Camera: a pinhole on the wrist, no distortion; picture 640 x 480 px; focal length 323.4 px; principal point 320.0 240.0 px. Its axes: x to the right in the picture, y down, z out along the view. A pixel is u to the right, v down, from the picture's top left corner.
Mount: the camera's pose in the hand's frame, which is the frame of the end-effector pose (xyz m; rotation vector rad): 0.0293 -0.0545 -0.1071 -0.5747 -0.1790 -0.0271
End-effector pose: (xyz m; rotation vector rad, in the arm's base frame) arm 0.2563 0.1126 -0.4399 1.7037 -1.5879 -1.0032
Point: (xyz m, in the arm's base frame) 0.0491 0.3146 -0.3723
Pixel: 155.1 250.4
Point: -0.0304 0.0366 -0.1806
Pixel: 367.6 446.0
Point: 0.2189 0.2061 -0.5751
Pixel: outside the picture
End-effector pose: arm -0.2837 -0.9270 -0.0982 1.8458 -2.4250 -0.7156
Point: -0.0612 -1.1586 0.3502
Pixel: behind the camera
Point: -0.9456 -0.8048 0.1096
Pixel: outside the picture
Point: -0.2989 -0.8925 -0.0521
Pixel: 192.8 310.0
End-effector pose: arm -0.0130 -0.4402 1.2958 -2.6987 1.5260 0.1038
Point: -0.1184 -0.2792 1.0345
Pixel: 210.9 96.9
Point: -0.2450 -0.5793 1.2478
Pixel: 330.0 437.1
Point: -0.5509 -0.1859 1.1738
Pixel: 35.9 328.9
